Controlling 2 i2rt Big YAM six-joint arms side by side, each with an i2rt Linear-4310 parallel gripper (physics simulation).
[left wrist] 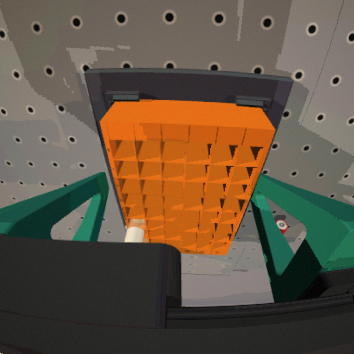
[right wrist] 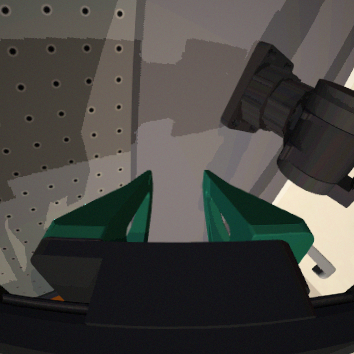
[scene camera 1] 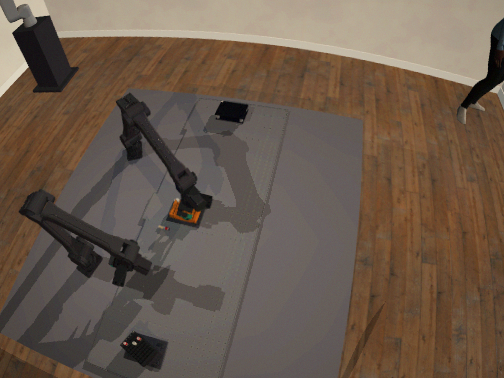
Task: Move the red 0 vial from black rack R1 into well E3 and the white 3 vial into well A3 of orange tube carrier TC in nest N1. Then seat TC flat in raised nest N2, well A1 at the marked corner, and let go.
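Frame: origin at the left arm's base, x down, y right, z back, level; centimetres.
Seen in the pictures: left gripper, fingertip midpoint: (left wrist: 177,179) (scene camera 1: 189,210); right gripper, fingertip midpoint: (right wrist: 177,177); left arm's base, origin of the base link: (scene camera 1: 134,151); right arm's base, origin of the base link: (right wrist: 253,90) (scene camera 1: 90,264).
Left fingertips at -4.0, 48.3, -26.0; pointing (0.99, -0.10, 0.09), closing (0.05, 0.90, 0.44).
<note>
Pixels of each thing's top centre, then the offset from my left fingertips to it, as dx, dy, dz.
- orange tube carrier TC, middle of its top: (left wrist: 182,209) (scene camera 1: 184,209) -0.9, -0.6, +1.9
- dark nest plate, middle of its top: (left wrist: 182,184) (scene camera 1: 185,212) +1.5, -0.6, +1.9
- vial with a red end, middle of its top: (left wrist: 275,243) (scene camera 1: 162,226) +1.2, +4.8, +13.6
- black rack, middle of its top: (scene camera 1: 137,348) -1.7, +59.4, +31.2
- black raised block, middle of its top: (scene camera 1: 231,107) -2.5, -60.4, -32.2
The orange tube carrier TC (scene camera 1: 175,213) (left wrist: 190,112) sits on a dark nest plate (left wrist: 190,82). A white vial (scene camera 1: 176,201) (left wrist: 134,234) stands at the carrier's near-left corner in the left wrist view; its exact well is unclear. A vial with a red end (scene camera 1: 164,228) (left wrist: 281,226) lies on the table beside the carrier. My left gripper (scene camera 1: 187,216) (left wrist: 177,179) is open and empty above the carrier. My right gripper (scene camera 1: 112,262) (right wrist: 177,177) is partly open and empty, away from the carrier. The black rack (scene camera 1: 142,353) holds red and white vials.
A black raised block (scene camera 1: 232,111), probably nest N2, stands at the back of the perforated table. The left arm's base (right wrist: 257,95) shows in the right wrist view. A dark pedestal (scene camera 1: 44,55) stands at the back left, and a person (scene camera 1: 492,70) at the far right.
</note>
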